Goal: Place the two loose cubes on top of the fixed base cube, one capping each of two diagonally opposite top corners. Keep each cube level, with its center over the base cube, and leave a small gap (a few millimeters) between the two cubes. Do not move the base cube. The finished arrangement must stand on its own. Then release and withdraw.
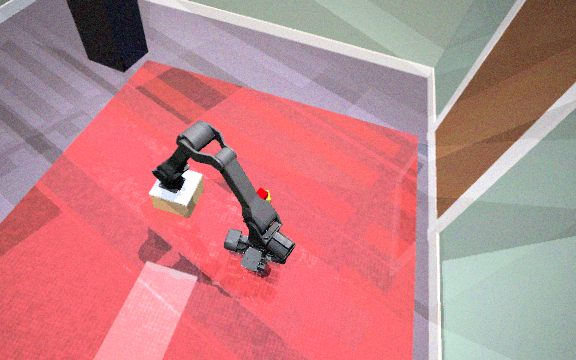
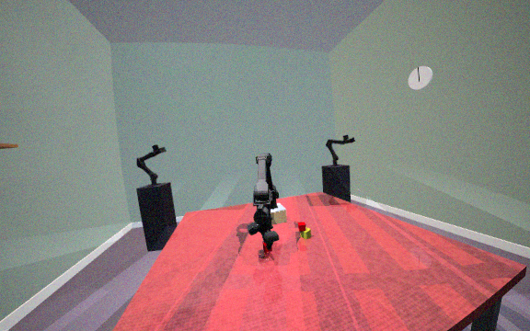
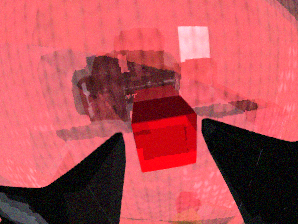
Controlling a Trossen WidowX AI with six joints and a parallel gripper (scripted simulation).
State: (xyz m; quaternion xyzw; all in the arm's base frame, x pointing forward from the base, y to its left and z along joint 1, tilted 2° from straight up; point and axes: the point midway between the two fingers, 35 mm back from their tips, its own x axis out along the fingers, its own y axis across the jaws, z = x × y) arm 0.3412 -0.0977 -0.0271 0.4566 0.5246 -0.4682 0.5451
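The yellow base cube is 60 mm behind my gripper tip and 210 mm to the left of it.
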